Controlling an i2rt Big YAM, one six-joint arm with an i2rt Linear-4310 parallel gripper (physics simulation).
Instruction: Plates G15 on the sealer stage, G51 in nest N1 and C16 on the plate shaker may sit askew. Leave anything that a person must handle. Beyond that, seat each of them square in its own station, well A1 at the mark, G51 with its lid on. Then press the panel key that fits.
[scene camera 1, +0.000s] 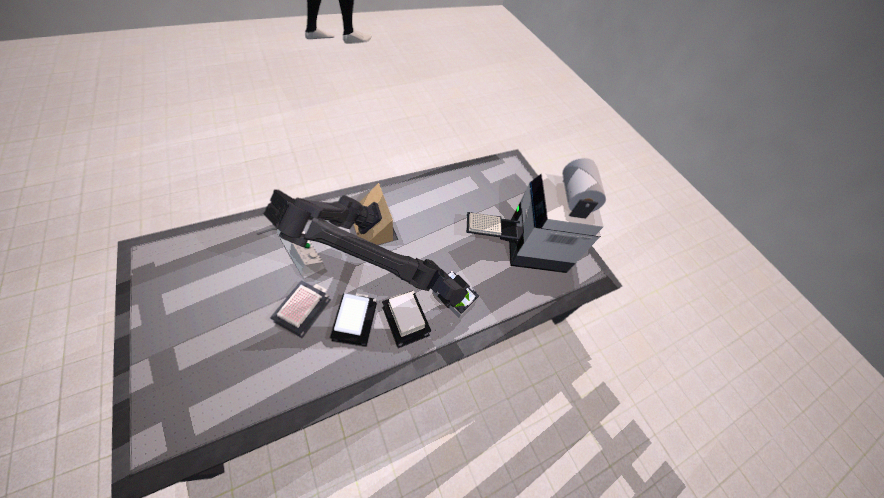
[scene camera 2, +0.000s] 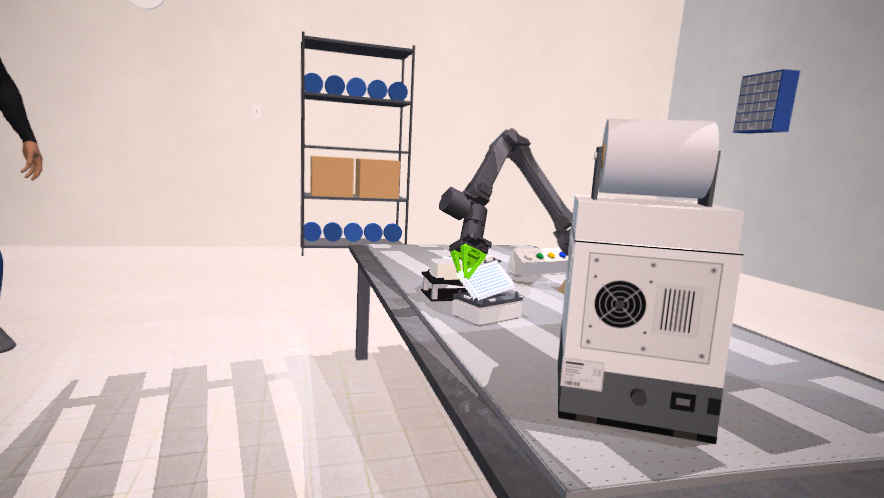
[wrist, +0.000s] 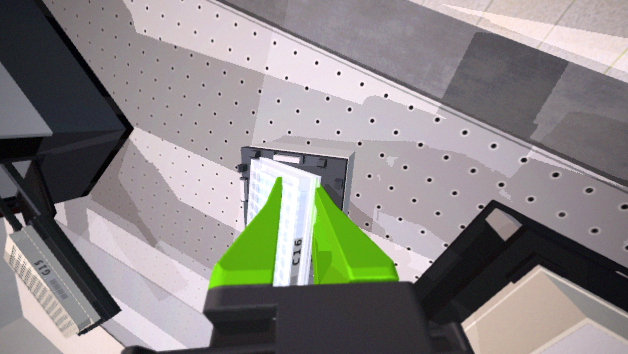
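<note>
Plate C16, clear with pale blue wells, is tipped up steeply over the plate shaker. My gripper is shut on it, with green fingers on its two faces; its lower edge is at the shaker deck. Plate G15 lies on the sealer stage. Three nests hold a pinkish plate, a bright white plate and a beige plate. I cannot read which is G51. The key panel has coloured keys.
The sealer with its film roll stands at the table's far end from the nests. A cardboard box is near the arm base. The beige plate's nest is close beside the shaker. A person stands away from the table.
</note>
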